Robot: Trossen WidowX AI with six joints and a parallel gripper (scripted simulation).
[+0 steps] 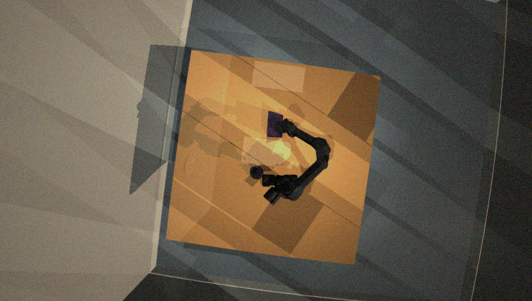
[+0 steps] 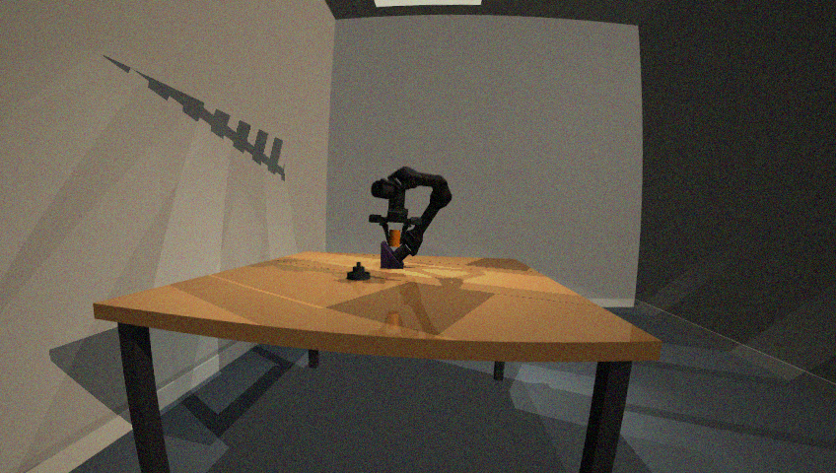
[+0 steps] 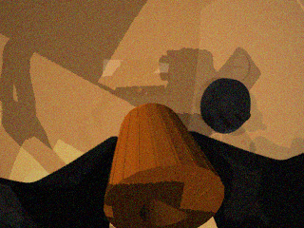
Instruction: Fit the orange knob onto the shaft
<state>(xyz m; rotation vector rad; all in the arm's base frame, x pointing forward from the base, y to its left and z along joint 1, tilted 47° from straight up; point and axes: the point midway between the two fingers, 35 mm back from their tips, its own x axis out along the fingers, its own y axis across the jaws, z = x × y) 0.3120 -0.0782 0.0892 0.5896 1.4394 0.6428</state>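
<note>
Right now the dark round pedestal is 10 mm behind my gripper tip, 130 mm to the right of it and 100 mm below it. Round my gripper tip: orange knob 20 mm above.
</note>
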